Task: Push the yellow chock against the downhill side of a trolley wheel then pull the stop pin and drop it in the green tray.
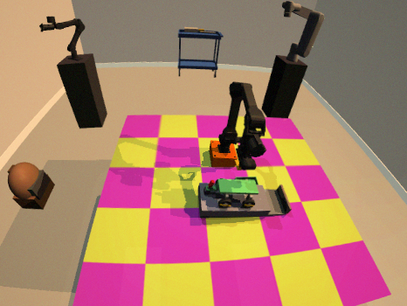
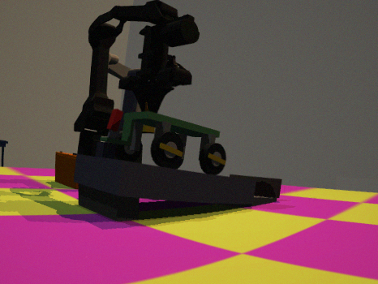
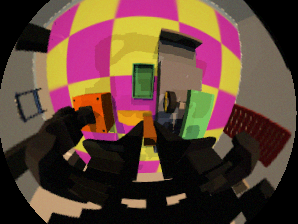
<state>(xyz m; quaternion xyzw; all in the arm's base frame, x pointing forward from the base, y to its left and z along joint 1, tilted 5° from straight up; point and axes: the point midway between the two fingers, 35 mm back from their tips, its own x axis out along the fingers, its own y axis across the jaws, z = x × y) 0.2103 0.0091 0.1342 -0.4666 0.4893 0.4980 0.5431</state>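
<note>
My gripper tip is now 80 mm short of the red-headed stop pin, 160 mm to the left of it and 40 mm above it. Also, from my gripper tip: dark ramp 110 mm ahead, 40 mm to the right, 120 mm below; trolley 110 mm ahead, 40 mm to the right, 50 mm below; yellow chock 20 mm behind, 10 mm below.
</note>
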